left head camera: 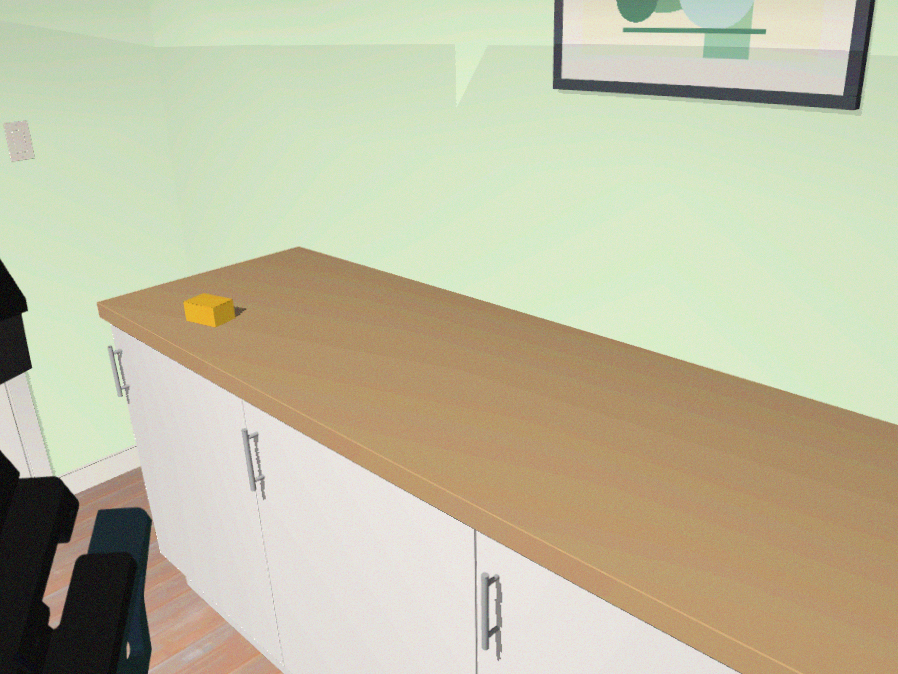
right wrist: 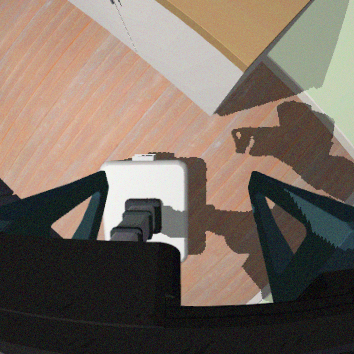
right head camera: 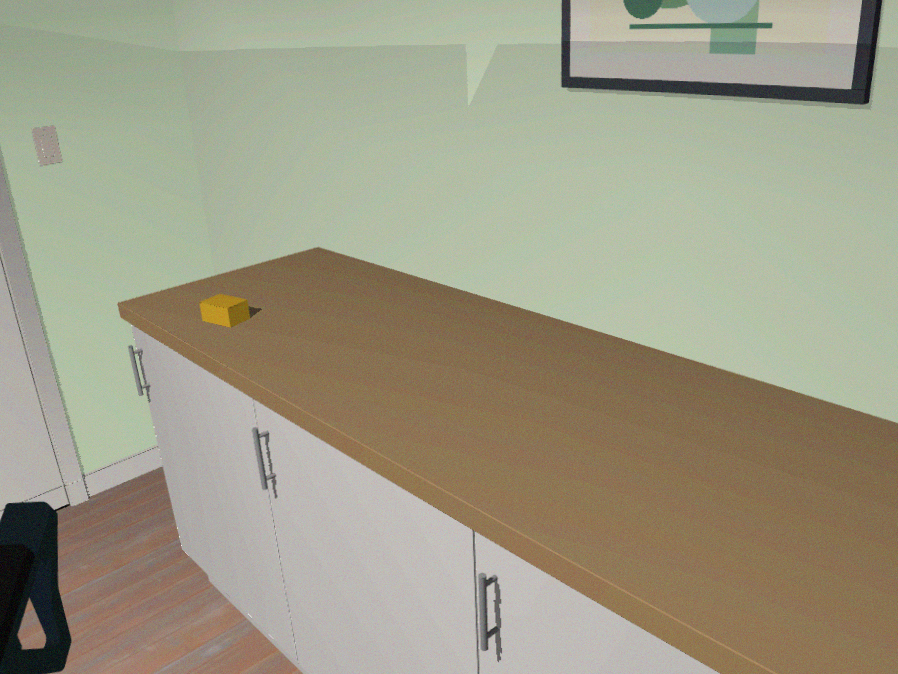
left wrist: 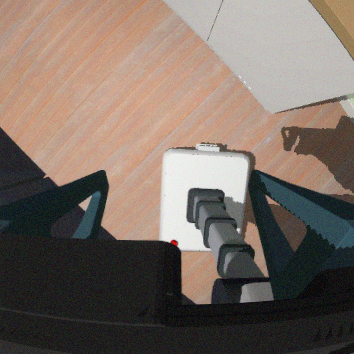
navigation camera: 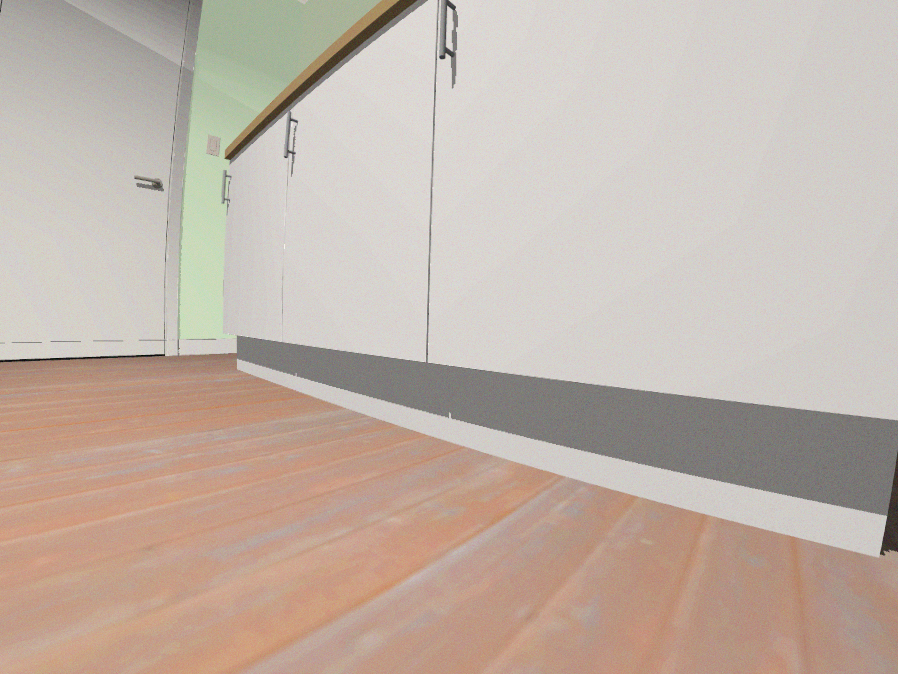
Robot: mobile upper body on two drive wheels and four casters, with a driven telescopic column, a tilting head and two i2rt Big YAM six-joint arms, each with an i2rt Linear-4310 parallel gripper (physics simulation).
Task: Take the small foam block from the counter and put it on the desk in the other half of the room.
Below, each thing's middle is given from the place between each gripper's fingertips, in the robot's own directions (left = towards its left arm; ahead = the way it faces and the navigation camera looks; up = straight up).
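Labels:
With the small yellow foam block [left head camera: 206, 309] as the reference, my left hand is far above it, far short of it and far to the right of it.

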